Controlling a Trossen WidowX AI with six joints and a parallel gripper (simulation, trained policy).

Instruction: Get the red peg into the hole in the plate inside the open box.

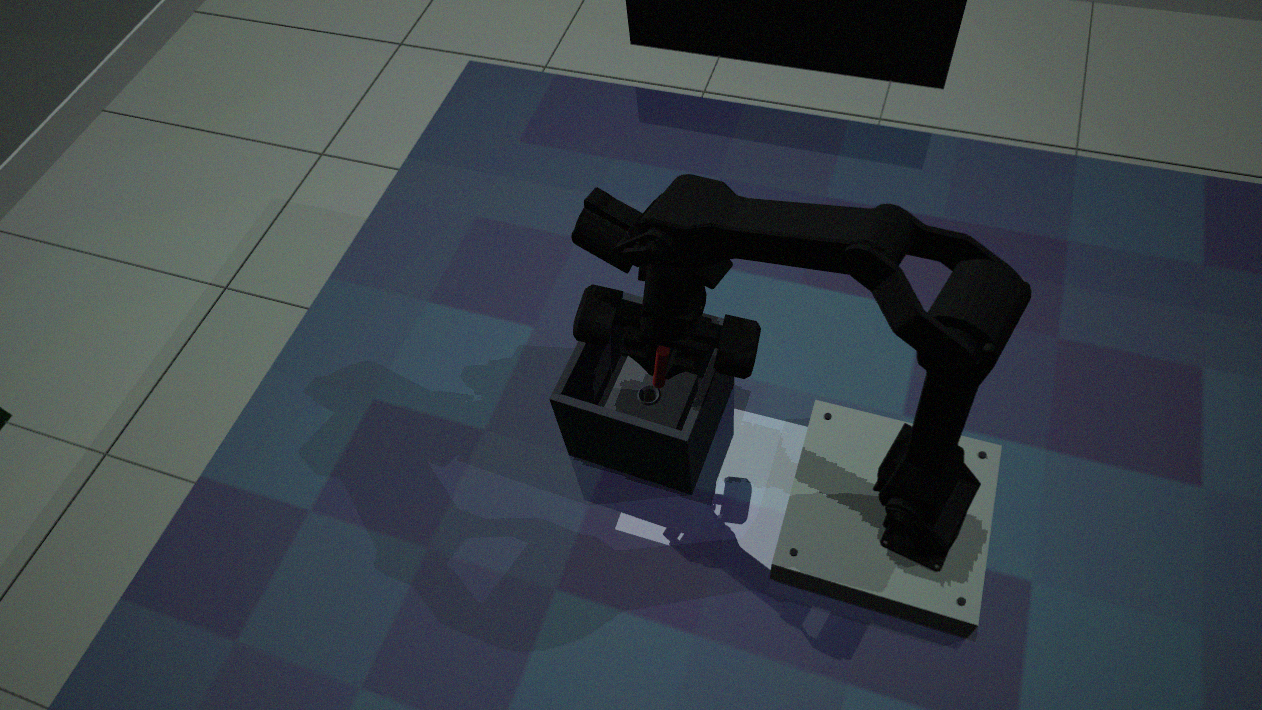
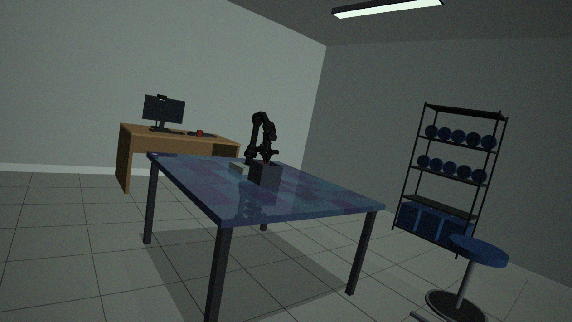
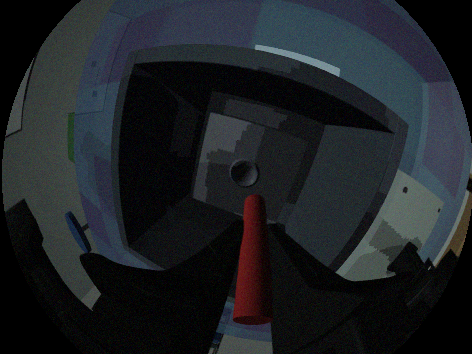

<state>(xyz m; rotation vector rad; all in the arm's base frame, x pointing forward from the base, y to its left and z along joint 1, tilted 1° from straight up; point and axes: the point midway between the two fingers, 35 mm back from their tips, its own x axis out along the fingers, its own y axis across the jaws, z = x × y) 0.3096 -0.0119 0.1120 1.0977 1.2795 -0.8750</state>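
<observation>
Right now the red peg is 1 cm above my gripper tip. The rest, counted from my gripper tip: grey plate 2 cm ahead, 8 cm below.
</observation>
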